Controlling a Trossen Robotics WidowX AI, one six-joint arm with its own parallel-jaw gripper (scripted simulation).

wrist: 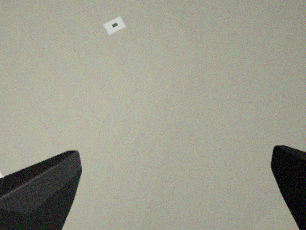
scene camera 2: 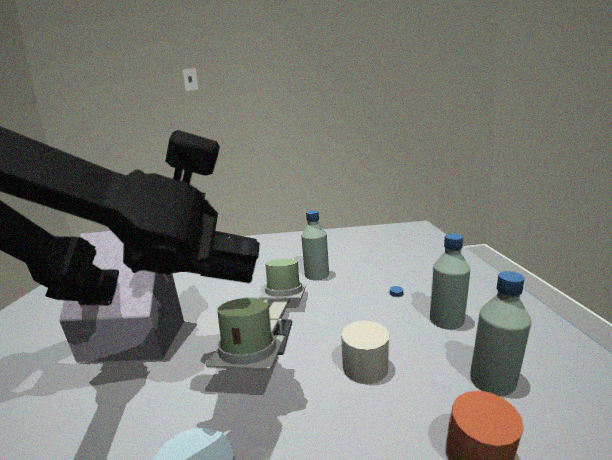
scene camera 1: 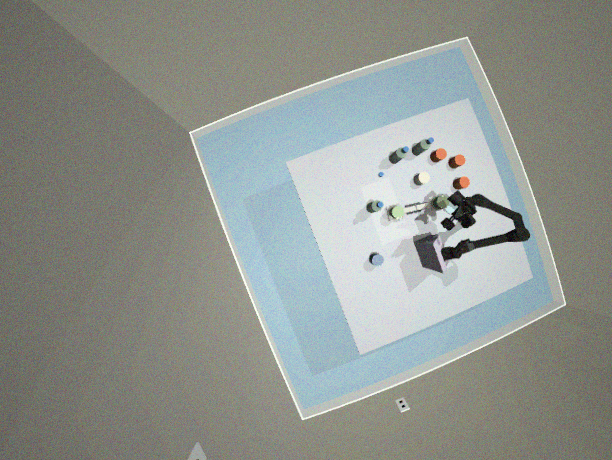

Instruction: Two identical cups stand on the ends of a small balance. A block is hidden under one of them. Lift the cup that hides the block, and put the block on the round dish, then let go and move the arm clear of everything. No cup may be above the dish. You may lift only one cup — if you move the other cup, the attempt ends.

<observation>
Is my gripper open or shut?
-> Open.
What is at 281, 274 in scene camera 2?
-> A cup.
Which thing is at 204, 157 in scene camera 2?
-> My gripper.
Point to a cup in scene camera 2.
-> At 244, 324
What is my gripper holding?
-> Nothing.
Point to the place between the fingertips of my gripper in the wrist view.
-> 176, 160
</observation>
